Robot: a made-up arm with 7 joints.
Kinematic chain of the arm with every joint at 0, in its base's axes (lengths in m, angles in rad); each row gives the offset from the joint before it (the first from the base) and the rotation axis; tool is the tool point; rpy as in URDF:
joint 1: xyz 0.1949 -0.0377 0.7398 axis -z
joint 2: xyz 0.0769 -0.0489 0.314 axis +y
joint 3: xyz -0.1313 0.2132 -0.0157 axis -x
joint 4: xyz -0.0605 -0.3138 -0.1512 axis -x
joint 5: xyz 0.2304 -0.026 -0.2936 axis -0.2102 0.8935 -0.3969
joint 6: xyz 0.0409 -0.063 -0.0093 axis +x
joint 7: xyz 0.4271 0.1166 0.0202 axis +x
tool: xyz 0.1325 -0.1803 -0.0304 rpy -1.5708 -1.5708 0
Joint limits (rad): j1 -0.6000..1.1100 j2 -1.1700..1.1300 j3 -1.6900..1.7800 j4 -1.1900..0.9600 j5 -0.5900..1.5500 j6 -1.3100..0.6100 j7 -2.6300..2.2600
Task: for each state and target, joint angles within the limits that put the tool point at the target. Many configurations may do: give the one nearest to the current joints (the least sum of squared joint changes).
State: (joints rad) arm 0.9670 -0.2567 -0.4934 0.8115 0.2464 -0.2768 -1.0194
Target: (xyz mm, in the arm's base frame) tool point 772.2 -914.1 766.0
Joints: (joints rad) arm 0.8714 -0.6223 -0.7317 0.6877 0.5733 -0.3373 -1.0475
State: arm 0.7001 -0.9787 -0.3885 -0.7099 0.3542 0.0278 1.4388
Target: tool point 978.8 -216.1 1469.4
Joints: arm 0.7456 -1.1604 -0.3631 -0.8504 0.0838 0.1238 1.4973
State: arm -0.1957 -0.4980 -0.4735 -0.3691 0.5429 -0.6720 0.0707
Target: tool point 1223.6 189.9 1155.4
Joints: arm -0.1188 -1.0282 -0.4439 -0.3502 0.3793 -0.6885 0.0245
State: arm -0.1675 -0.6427 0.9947 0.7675 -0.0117 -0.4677 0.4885
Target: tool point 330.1 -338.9 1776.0
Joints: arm -0.0162 -1.0294 1.0402 0.7903 -0.2634 -0.5040 0.3711
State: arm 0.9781 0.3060 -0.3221 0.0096 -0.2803 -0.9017 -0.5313
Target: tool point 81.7 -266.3 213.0
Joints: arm 1.1100 0.7654 -0.2320 0.1379 0.1719 -0.8495 -0.3776
